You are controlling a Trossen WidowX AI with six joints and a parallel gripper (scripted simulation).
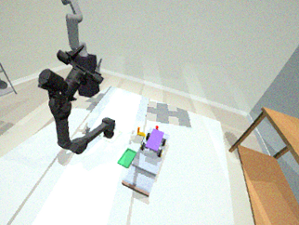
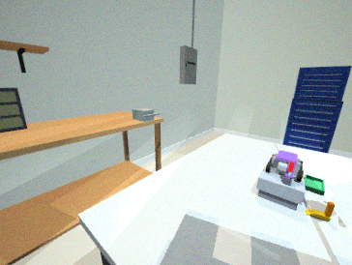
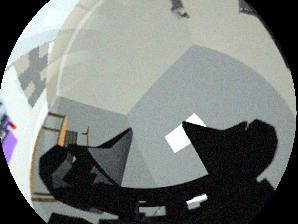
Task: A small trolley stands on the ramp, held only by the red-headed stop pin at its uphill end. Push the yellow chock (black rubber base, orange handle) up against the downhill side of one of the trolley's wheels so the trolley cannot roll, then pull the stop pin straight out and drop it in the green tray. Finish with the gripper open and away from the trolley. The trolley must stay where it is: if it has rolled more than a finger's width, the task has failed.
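My gripper tip is now 54 cm above the chock, 24 cm short of it and 11 cm to the right of it. From my gripper tip the other things lie so: red-headed stop pin 43 cm below, 35 cm ahead, 7 cm to the left; then grey ramp 52 cm below, 34 cm ahead, 3 cm to the right; then purple-topped trolley 45 cm below, 34 cm ahead, 2 cm to the right.
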